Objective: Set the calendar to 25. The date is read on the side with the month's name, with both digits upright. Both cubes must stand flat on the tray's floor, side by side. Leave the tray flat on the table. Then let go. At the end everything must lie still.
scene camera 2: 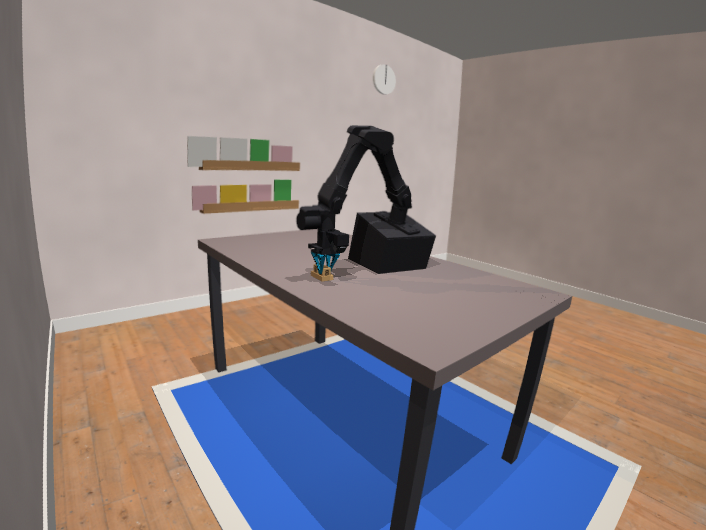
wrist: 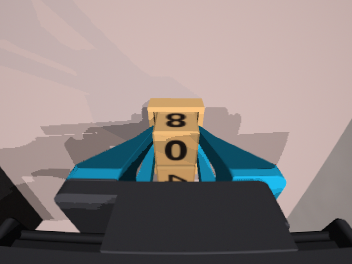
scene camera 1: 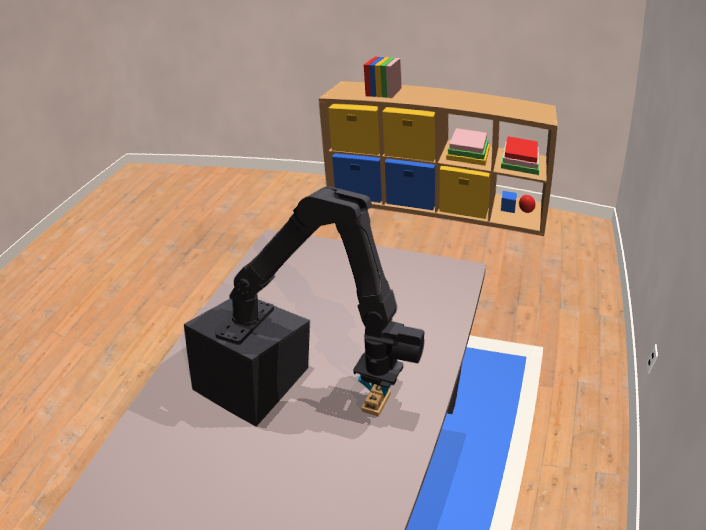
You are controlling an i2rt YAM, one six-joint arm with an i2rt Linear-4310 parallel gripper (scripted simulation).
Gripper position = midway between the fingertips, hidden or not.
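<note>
Wooden digit cube (wrist: 175, 135), visible. Tray (wrist: 155, 105), visible. My gripper (scene camera 1: 379, 392), also in the wrist view (wrist: 176, 132).
</note>
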